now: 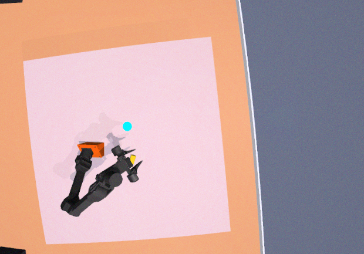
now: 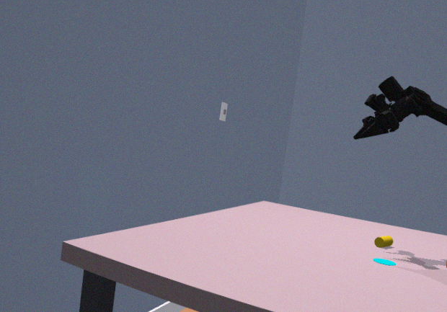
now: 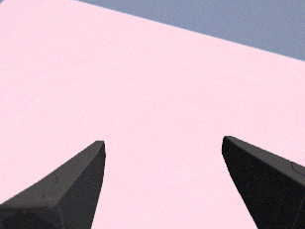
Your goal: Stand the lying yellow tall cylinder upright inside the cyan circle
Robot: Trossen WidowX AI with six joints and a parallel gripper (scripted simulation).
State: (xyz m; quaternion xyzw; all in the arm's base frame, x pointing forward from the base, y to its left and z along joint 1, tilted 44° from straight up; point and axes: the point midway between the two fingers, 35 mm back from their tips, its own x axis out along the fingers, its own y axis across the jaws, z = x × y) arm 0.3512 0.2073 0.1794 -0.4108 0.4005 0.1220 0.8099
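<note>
The yellow tall cylinder lies 110 mm behind my gripper tip, 100 mm to the right of it and 310 mm below it. Also, from my gripper tip: cyan circle: 150 mm behind, 120 mm to the left, 330 mm below.
</note>
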